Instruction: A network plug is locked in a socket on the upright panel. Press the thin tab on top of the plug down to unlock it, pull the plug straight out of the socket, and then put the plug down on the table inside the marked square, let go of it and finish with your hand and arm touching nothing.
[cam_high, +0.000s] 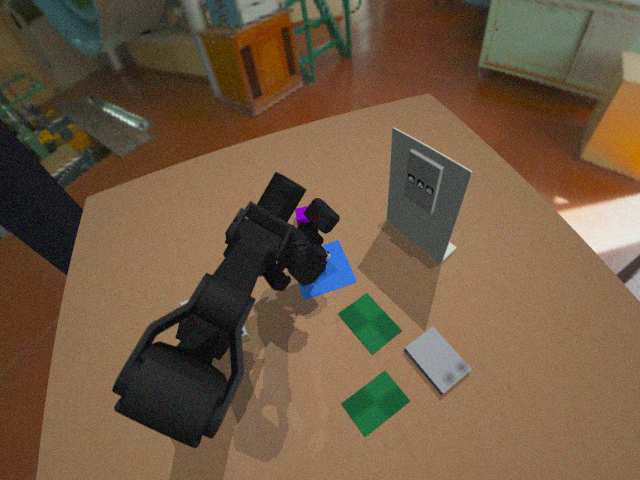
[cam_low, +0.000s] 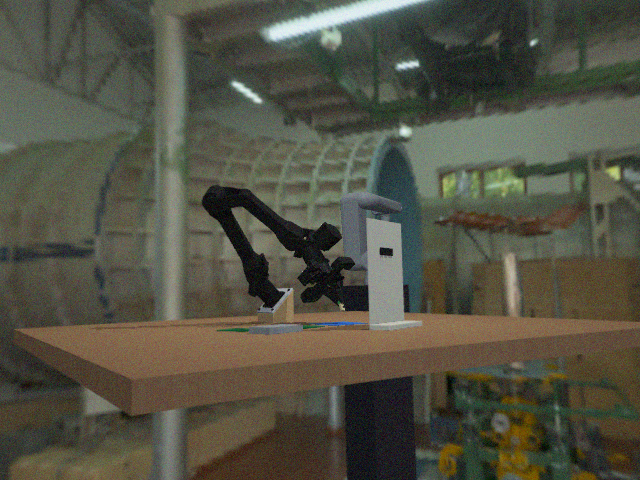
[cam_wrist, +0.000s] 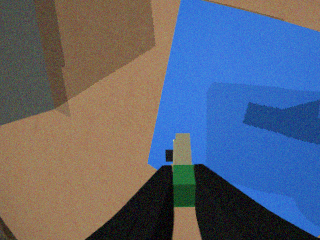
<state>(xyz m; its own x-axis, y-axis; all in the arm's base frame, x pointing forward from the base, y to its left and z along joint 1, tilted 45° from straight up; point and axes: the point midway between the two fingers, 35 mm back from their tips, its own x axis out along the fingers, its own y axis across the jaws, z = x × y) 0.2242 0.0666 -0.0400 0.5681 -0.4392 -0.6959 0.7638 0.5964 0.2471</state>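
The blue marked square is 10 mm behind my gripper tip and 50 mm below it. Also, from my gripper tip: green network plug (right at my gripper tip); white upright panel (220 mm ahead, 10 mm to the right, 60 mm above); purple cube (150 mm to the left, 40 mm below).
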